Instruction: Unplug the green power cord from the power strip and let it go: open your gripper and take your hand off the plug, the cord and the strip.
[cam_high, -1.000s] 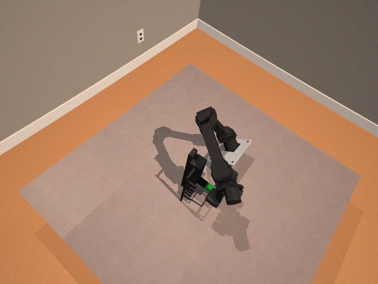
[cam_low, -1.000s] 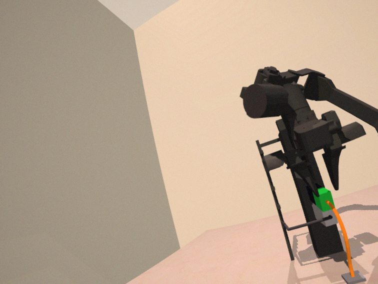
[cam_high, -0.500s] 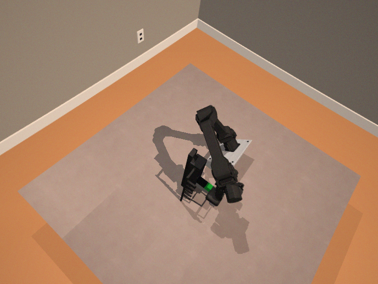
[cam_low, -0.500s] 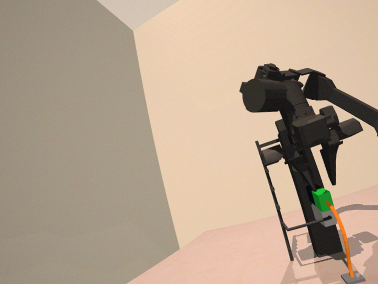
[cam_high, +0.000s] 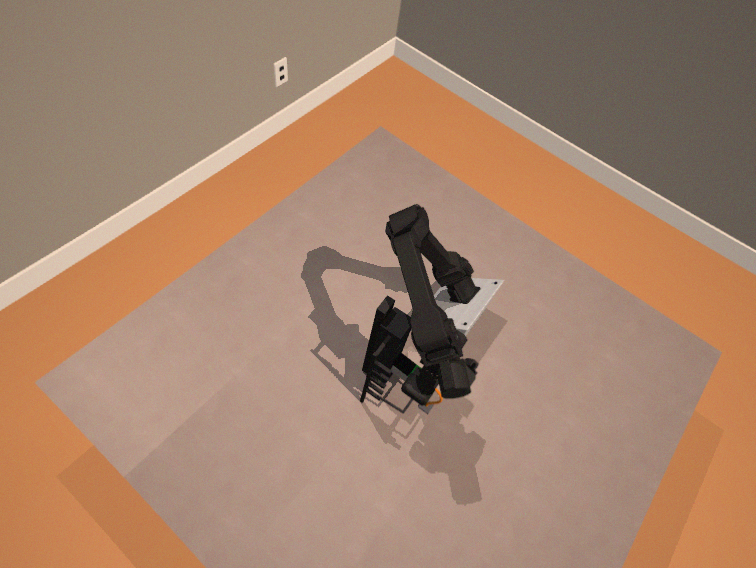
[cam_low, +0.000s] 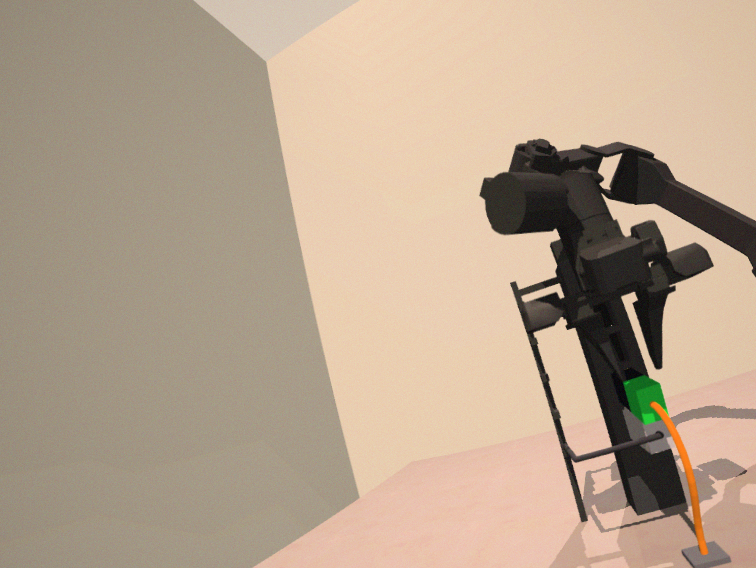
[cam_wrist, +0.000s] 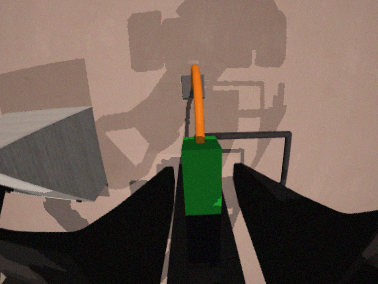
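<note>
Right now the green plug is 3 cm to the right of my gripper tip, 1 cm below it and 1 cm ahead of it. Round my gripper tip: thin black rack frame: 10 cm to the right, 10 cm ahead, 1 cm below; then grey pad: 16 cm below, 3 cm to the left.
</note>
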